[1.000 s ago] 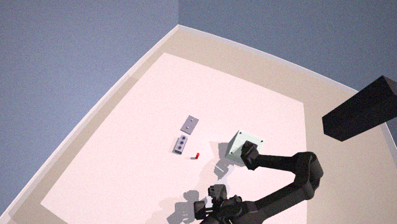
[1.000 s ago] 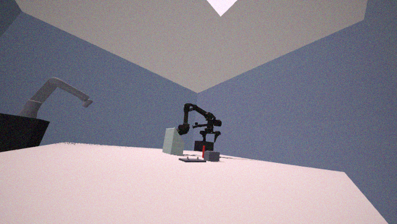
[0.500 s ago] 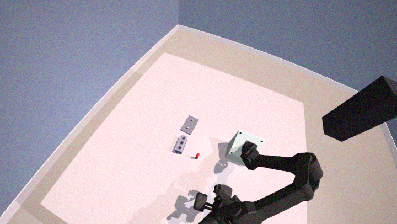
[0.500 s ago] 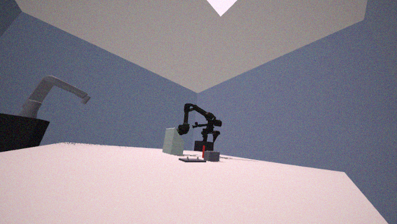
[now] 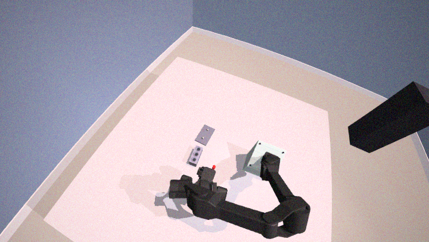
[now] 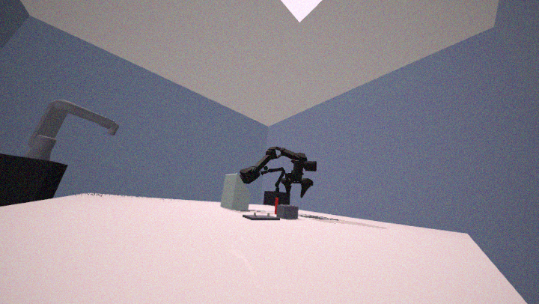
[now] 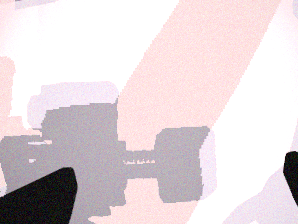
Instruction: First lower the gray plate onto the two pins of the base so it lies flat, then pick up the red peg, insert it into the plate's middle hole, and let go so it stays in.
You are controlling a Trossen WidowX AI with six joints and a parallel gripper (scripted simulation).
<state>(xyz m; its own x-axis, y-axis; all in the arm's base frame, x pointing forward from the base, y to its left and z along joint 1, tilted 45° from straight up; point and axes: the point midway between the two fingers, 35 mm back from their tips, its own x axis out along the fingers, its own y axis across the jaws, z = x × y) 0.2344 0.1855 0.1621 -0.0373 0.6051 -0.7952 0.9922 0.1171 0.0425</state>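
Right now my gripper tip is 150 mm to the left of the gray plate, 100 mm short of it and 50 mm above it. The rest, counted from my gripper tip: base (300 mm to the right, 120 mm ahead, 80 mm below); then red peg (120 mm to the right, 50 mm below).
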